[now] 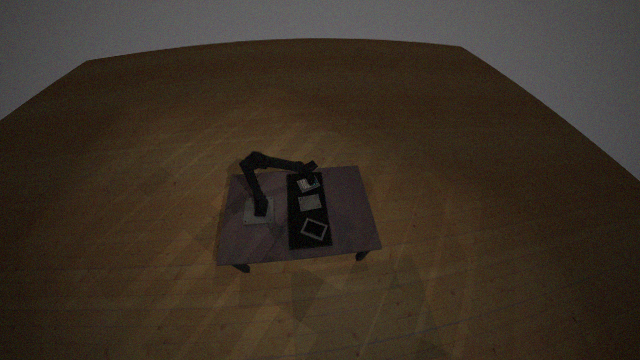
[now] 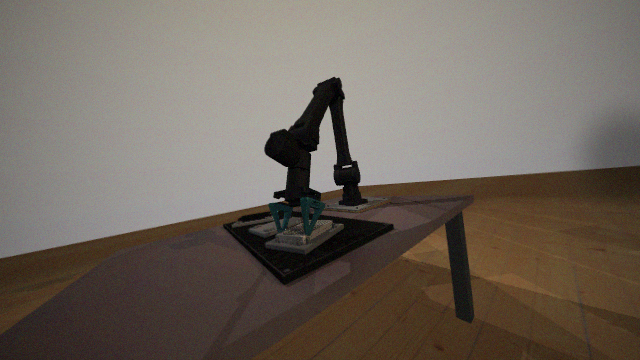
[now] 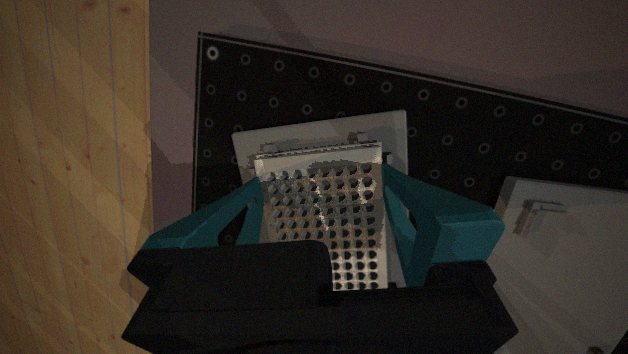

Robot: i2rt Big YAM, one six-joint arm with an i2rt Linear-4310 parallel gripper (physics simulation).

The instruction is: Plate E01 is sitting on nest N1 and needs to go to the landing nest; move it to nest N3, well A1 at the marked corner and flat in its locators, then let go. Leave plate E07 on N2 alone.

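Plate E01 (image 3: 320, 211) (image 2: 320, 226) (image 1: 305, 183) is a pale well plate with a grid of dark wells. It sits at or just above its grey nest (image 3: 324, 125) (image 2: 313, 246) at the far end of the black perforated board (image 3: 439, 109) (image 2: 353, 232) (image 1: 295, 223). My gripper (image 3: 318, 177) (image 2: 295, 228) (image 1: 310, 181) points straight down, and its teal fingers are shut on the plate's two long sides. An empty grey nest (image 3: 571, 264) (image 1: 309, 202) (image 2: 263, 229) with a corner locator lies beside it in the middle of the board. A third nest (image 1: 304, 225) with a dark centre lies at the near end.
The board lies on a dull purple table (image 1: 348, 201) (image 2: 133, 277). The arm's base plate (image 1: 258, 217) (image 2: 353, 203) stands beside the board. The table edge and the wooden floor (image 3: 65, 175) lie close to the left of the held plate.
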